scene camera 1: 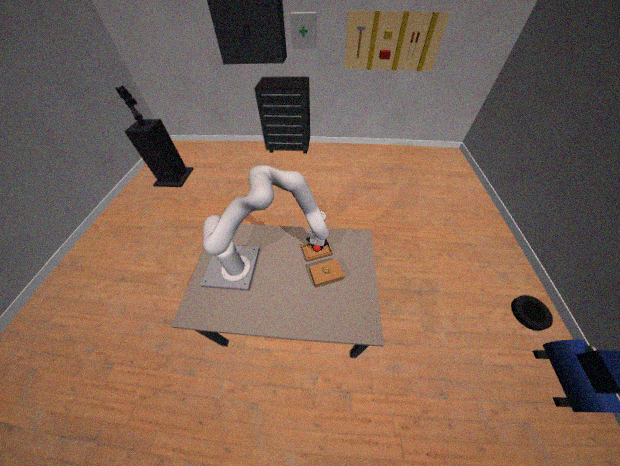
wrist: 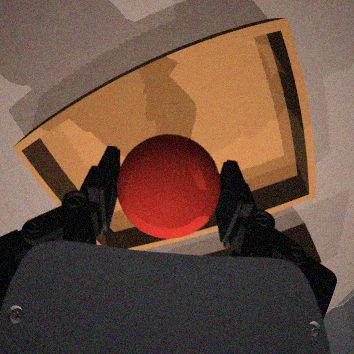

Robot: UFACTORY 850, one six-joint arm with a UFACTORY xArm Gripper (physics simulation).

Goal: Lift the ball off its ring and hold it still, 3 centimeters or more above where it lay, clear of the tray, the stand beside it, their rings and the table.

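Note:
A red ball (scene camera 1: 316,248) (wrist: 169,186) is between the fingers of my gripper (scene camera 1: 317,245) (wrist: 169,173). In the wrist view one black finger touches each side of the ball, and the gripper is shut on it. The ball is over the near part of the open orange-brown tray (scene camera 1: 317,258) (wrist: 230,90). The ring under the ball is hidden, so whether the ball touches it cannot be told. The stand (scene camera 1: 334,275) is beside the tray, with a small ring on its top; part of the stand (wrist: 302,241) shows at the lower right of the wrist view.
The grey table (scene camera 1: 280,310) bears the tray, the stand and the arm's base plate (scene camera 1: 213,278). The tray's raised walls surround the space below the fingers. A narrow gap separates tray and stand. A dark drawer cabinet (scene camera 1: 285,115) stands on the floor behind the table.

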